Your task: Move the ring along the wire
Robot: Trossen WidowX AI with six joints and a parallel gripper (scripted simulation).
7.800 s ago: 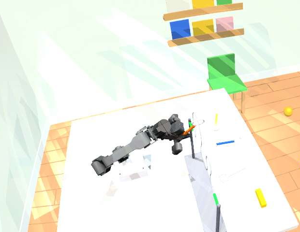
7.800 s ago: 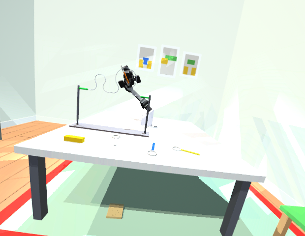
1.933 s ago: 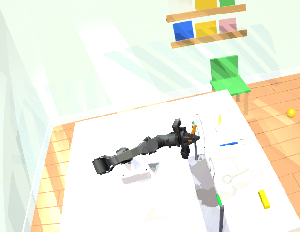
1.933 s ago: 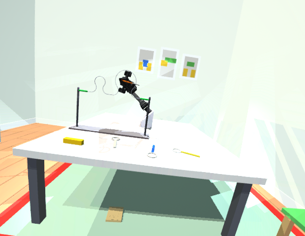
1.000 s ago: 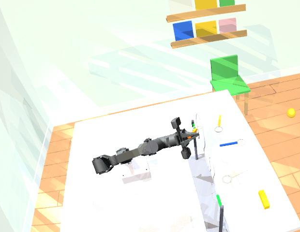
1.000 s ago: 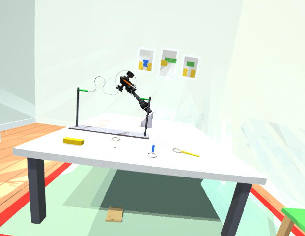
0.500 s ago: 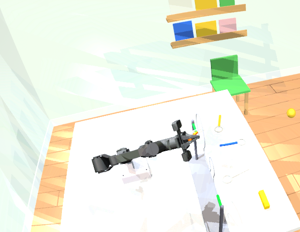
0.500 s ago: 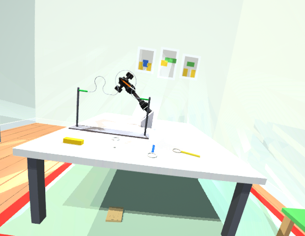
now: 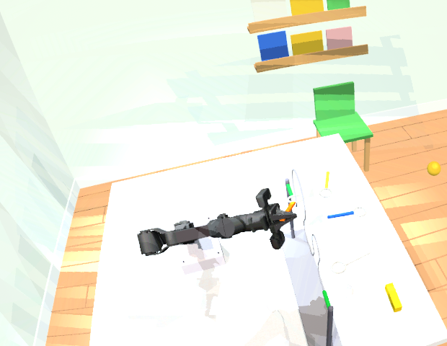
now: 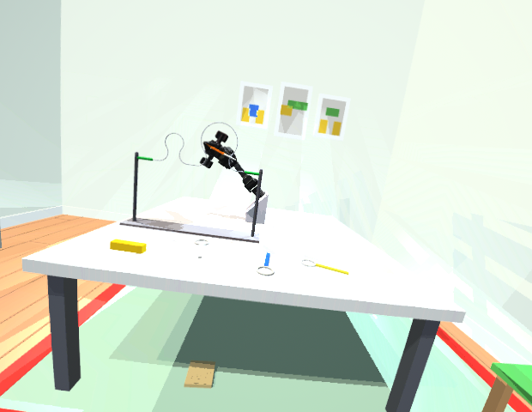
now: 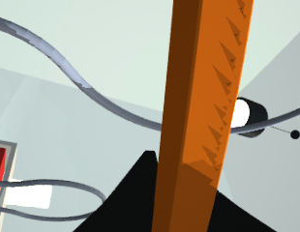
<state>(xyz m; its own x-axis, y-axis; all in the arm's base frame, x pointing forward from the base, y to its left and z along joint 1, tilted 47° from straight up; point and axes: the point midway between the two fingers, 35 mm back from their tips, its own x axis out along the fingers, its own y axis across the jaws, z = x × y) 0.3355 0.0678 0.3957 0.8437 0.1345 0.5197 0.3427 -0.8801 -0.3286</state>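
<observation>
The orange-handled ring is 9 cm to the left of my gripper tip, 4 cm below it and 1 cm behind it. The rest, counted from my gripper tip: blue-handled ring 41 cm below, 37 cm to the left, 26 cm ahead; then yellow block 40 cm below, 33 cm ahead, 10 cm to the right; then white-handled ring 41 cm below, 19 cm ahead, 10 cm to the left.
</observation>
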